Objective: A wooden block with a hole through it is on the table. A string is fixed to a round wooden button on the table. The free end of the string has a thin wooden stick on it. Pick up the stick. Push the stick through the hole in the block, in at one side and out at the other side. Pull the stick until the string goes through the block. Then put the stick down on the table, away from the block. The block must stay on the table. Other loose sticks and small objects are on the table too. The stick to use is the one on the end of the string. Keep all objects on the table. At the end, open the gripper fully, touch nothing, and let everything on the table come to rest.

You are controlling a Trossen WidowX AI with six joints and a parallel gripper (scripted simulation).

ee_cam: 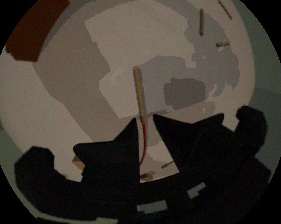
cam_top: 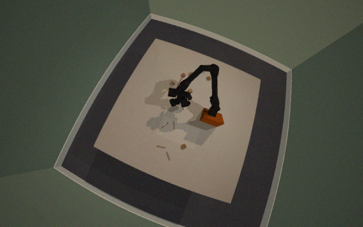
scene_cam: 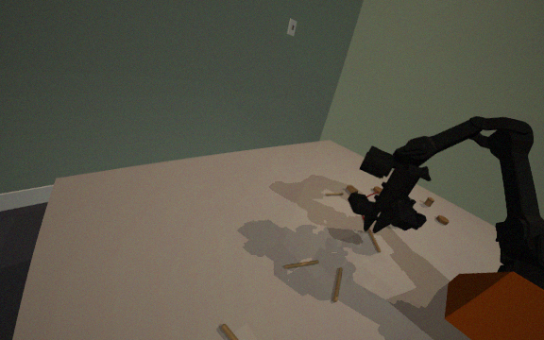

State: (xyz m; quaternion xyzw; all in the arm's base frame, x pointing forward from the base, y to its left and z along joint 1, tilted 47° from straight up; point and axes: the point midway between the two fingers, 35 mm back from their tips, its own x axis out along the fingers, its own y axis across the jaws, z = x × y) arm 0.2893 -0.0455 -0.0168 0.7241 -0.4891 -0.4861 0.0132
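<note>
The small wooden block is 140 mm to the right of my gripper tip, 40 mm behind it and 10 mm above it. The rest, counted from my gripper tip: thin wooden stick (10 mm to the left, 10 mm behind); round button (280 mm to the right, 80 mm ahead).
</note>
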